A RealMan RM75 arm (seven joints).
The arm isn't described. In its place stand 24 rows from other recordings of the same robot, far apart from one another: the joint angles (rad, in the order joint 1, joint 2, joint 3, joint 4, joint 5, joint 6, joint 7), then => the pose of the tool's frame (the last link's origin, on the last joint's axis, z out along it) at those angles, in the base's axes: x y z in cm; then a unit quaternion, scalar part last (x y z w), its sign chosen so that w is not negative.
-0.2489, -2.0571, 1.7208, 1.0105, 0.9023, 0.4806, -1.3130 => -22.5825, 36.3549, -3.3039, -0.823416, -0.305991, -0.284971, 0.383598
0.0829, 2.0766, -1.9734, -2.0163, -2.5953, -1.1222, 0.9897 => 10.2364, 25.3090, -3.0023, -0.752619, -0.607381, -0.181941, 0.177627
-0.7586, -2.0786, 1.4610, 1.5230, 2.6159, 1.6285, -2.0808 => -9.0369, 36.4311, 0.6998, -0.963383, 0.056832, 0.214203, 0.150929
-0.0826, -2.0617, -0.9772, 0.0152, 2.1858, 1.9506, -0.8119 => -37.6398, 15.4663, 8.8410, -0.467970, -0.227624, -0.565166, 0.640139
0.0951, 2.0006, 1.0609, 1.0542, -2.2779, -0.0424, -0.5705 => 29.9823, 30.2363, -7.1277, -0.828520, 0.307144, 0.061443, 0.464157
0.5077, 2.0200, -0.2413, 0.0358, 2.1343, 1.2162, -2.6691 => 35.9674, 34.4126, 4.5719, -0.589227, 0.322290, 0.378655, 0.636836
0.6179, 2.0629, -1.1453, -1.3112, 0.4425, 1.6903, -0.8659 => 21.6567, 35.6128, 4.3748, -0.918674, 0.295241, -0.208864, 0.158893
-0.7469, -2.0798, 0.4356, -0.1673, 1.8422, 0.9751, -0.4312 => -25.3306, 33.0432, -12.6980, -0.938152, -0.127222, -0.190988, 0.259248
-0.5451, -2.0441, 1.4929, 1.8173, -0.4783, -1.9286, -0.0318 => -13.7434, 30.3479, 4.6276, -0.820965, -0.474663, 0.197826, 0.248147
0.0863, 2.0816, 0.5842, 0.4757, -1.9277, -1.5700, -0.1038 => 32.7382, 21.9320, -0.2353, -0.551344, 0.211689, 0.363064, 0.720688
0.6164, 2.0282, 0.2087, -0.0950, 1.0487, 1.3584, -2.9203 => 28.5324, 36.0389, 0.0192, -0.825731, 0.012973, 0.279103, 0.490001
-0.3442, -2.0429, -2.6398, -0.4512, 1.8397, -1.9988, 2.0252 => -28.4603, 23.7121, 2.8283, -0.867628, -0.172347, -0.453611, 0.108423
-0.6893, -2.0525, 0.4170, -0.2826, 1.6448, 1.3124, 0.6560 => -22.8902, 31.1841, -10.0181, -0.834574, 0.292274, -0.182425, 0.429864
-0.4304, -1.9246, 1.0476, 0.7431, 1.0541, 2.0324, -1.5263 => -18.9417, 28.7362, 10.6670, 0.835912, 0.056219, 0.545683, 0.017882
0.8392, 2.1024, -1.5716, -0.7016, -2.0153, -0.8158, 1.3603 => 14.5282, 40.8378, -10.5271, -0.972485, -0.147050, -0.049101, 0.173890
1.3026, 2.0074, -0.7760, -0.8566, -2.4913, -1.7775, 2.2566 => 0.7356, 42.2769, 3.2934, -0.980323, 0.195423, -0.022763, 0.016058
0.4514, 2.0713, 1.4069, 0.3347, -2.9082, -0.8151, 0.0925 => 31.5460, 37.4114, -1.3537, -0.736075, 0.221233, 0.221353, 0.600210
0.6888, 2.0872, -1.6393, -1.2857, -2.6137, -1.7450, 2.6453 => 16.7185, 31.6258, -4.0143, -0.903016, 0.277873, -0.321109, 0.065091
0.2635, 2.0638, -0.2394, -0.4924, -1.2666, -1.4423, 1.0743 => 37.8186, 27.4908, 12.9858, -0.613676, 0.278900, 0.459974, 0.577962
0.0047, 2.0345, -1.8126, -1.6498, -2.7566, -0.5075, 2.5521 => 21.3748, 32.4748, 1.3313, -0.860241, 0.146025, -0.009855, 0.488431
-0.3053, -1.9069, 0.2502, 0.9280, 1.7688, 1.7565, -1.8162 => -32.8312, 27.8204, 19.9038, -0.787715, -0.346376, -0.385549, 0.332986
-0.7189, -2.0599, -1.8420, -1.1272, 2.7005, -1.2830, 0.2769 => -19.2643, 41.1063, 0.7424, -0.830954, -0.458132, 0.108580, 0.296378
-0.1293, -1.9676, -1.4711, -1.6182, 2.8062, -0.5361, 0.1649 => -21.8158, 36.3799, 6.7737, -0.790276, -0.279817, -0.068316, 0.540831
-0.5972, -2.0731, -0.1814, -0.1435, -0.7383, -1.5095, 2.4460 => -21.7630, 29.2840, -8.2083, -0.849075, -0.184005, -0.462556, 0.176794
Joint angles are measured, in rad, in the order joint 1, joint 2, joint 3, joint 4, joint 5, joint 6, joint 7. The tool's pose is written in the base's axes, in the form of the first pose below.
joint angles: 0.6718 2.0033 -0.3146 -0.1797 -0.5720 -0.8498 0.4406
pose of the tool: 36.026, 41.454, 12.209, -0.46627, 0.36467, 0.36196, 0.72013
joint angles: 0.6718 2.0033 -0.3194 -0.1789 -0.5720 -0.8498 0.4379
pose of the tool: 35.980, 41.481, 12.141, -0.46891, 0.36355, 0.36040, 0.71977
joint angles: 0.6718 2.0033 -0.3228 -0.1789 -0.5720 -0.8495 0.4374
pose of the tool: 35.947, 41.504, 12.107, -0.47048, 0.36296, 0.35975, 0.71936
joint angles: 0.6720 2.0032 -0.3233 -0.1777 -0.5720 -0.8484 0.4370
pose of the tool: 35.955, 41.508, 12.061, -0.47090, 0.36365, 0.35921, 0.71901
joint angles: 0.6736 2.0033 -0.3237 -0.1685 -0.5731 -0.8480 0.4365
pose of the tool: 35.945, 41.516, 11.760, -0.47266, 0.36705, 0.35855, 0.71645
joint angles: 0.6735 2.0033 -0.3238 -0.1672 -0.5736 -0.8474 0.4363
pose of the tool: 35.960, 41.507, 11.710, -0.47304, 0.36773, 0.35806, 0.71610
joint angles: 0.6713 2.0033 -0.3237 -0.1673 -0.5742 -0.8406 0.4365
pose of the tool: 36.126, 41.432, 11.649, -0.47287, 0.37089, 0.35527, 0.71598
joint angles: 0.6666 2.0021 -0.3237 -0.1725 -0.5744 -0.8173 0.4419
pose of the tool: 36.561, 41.306, 11.666, -0.47072, 0.37985, 0.34897, 0.71579
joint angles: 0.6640 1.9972 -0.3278 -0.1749 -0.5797 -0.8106 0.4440
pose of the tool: 36.702, 41.308, 11.869, -0.47325, 0.37910, 0.34514, 0.71637
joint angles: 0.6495 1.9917 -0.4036 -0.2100 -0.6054 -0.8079 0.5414
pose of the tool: 36.178, 41.624, 12.270, -0.49278, 0.37313, 0.36153, 0.69803
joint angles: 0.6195 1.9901 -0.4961 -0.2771 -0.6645 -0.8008 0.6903
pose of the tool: 35.558, 41.783, 12.719, -0.51995, 0.36866, 0.38065, 0.66997
